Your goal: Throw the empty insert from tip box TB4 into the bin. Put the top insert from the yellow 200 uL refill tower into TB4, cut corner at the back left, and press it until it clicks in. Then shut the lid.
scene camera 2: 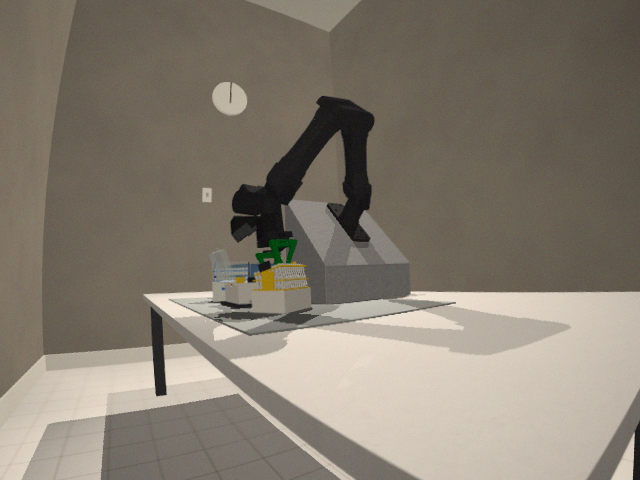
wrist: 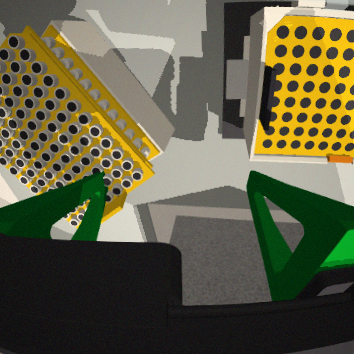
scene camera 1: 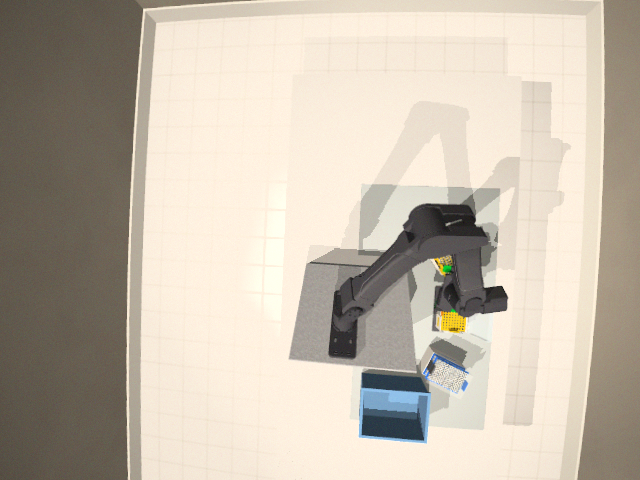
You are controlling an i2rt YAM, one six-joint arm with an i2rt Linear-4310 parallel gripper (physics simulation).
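Note:
A white tip box [scene camera 1: 453, 321] [scene camera 2: 238, 293] [wrist: 310, 90] holds a yellow insert with empty dark holes; I take it for TB4, though no label is readable. The insert's cut corner is at the upper left in the wrist view. The yellow refill tower [scene camera 1: 443, 263] [scene camera 2: 281, 277] [wrist: 55, 107] has stacked inserts full of tips on a white base, turned at an angle. My gripper [scene camera 1: 450, 289] [wrist: 176, 178] is open and empty. One green finger overlaps the tower's near corner in the wrist view; the other is just below the tip box. The blue bin [scene camera 1: 395, 392] stands apart.
A blue-and-white tip box [scene camera 1: 447, 374] stands between the yellow tip box and the bin. A clear upright panel [scene camera 2: 219, 258] shows behind the boxes. A black holder [wrist: 235, 122] adjoins the yellow tip box. The grey sloped arm base [scene camera 1: 382, 335] [scene camera 2: 367, 279] stands beside the mat [scene camera 1: 382, 211].

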